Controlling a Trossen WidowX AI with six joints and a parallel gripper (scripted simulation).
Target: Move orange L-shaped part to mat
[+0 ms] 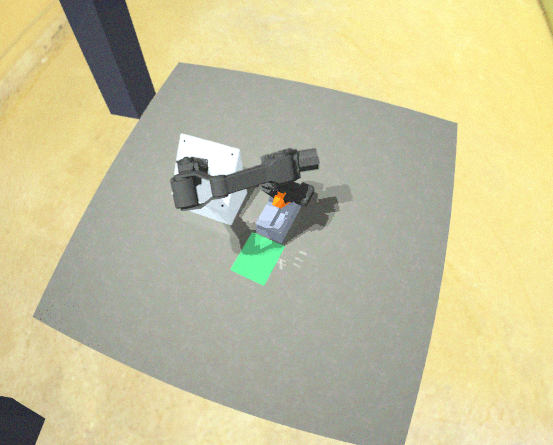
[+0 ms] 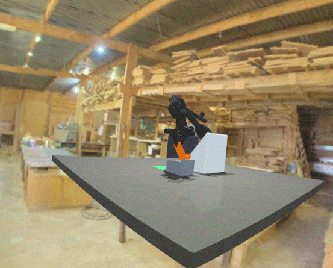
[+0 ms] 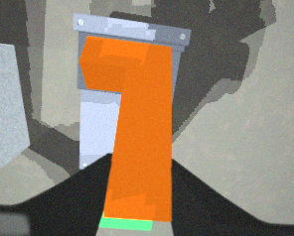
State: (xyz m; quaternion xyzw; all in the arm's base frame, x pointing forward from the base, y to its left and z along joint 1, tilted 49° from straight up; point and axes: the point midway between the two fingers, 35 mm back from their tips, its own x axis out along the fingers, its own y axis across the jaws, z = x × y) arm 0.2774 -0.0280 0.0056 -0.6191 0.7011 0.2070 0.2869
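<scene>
Right now my gripper tip is 4 cm past the green mat, 14 cm to the left of it and 16 cm above it. Also, from my gripper tip: orange L-shaped part (1 cm behind, 3 cm to the left, 3 cm below).
</scene>
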